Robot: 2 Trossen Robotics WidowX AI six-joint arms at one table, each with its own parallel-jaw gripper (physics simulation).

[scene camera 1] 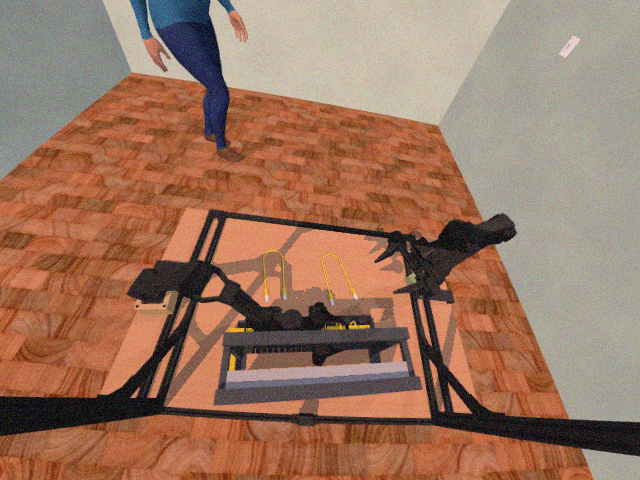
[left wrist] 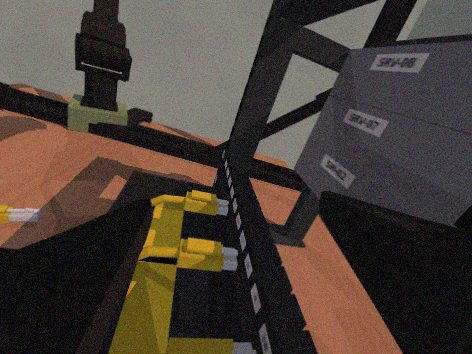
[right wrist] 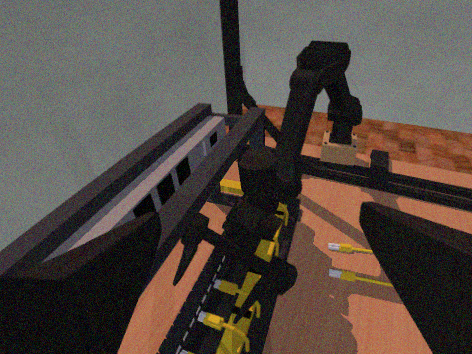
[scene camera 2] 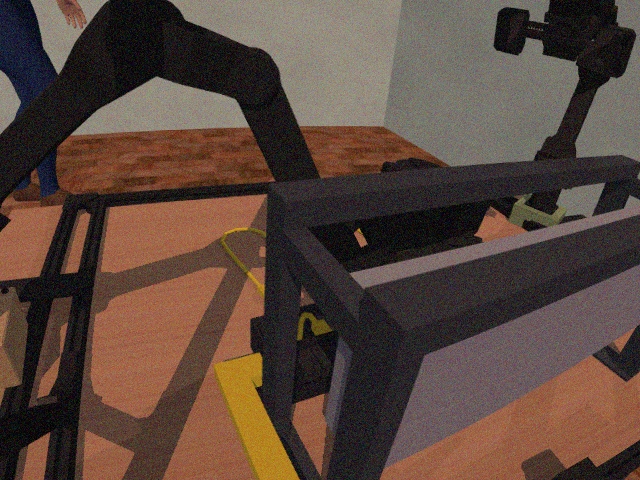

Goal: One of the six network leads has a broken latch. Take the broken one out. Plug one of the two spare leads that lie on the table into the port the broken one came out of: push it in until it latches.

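Frame: origin at the left arm's base, x ahead, y left, z up, level; centimetres.
Seen in the pictures: left gripper, fingertip midpoint: [left wrist: 237,203] [right wrist: 203,303]; right gripper, fingertip midpoint: [scene camera 1: 383,277] [right wrist: 259,216] [scene camera 2: 541,53]; left arm's base at its link origin: [scene camera 1: 154,294] [right wrist: 340,139]; right arm's base at its link origin: [left wrist: 100,104] [scene camera 2: 541,206].
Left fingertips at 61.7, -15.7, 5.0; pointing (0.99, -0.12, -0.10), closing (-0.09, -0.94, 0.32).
Pixels of each thing's top centre, then the offset from my left fingertips to it, as dx, dy, dz. "spot": a spot on its surface instead.
- dark rack at its top centre: [scene camera 2: 530,172] [right wrist: 195,171] [scene camera 1: 322,340] -9.8, -4.0, +13.4
- patch panel at its top centre: [right wrist: 225,253] -9.8, -1.1, -2.2
- yellow cable bundle at a spot on its surface: [scene camera 2: 247,410] spot: -35.6, -1.6, -8.8
A dark rack [scene camera 1: 315,337] [scene camera 2: 413,190] [right wrist: 213,158] stands on the table, with a patch panel [left wrist: 246,260] [right wrist: 199,309] behind it. Several yellow leads [left wrist: 201,249] [right wrist: 224,286] [scene camera 1: 337,326] are plugged into the panel. Two spare yellow leads [scene camera 1: 275,273] [scene camera 1: 337,276] [right wrist: 340,247] [right wrist: 340,274] lie in loops on the table beyond the rack. My left gripper [scene camera 1: 318,311] [left wrist: 237,203] [right wrist: 203,303] is open and empty, low behind the rack, with its fingers on either side of the plugged leads. My right gripper [scene camera 1: 396,272] [right wrist: 259,216] is open and empty, up at the right corner of the frame. I cannot tell which latch is broken.
Grey units [left wrist: 368,140] labelled SRV-08, SRV-07 and SW-02 sit in the rack. A black frame [scene camera 1: 294,223] borders the table. A yellow cable bundle [scene camera 2: 247,410] runs by the rack's left post. A person [scene camera 1: 209,71] walks on the wooden floor behind.
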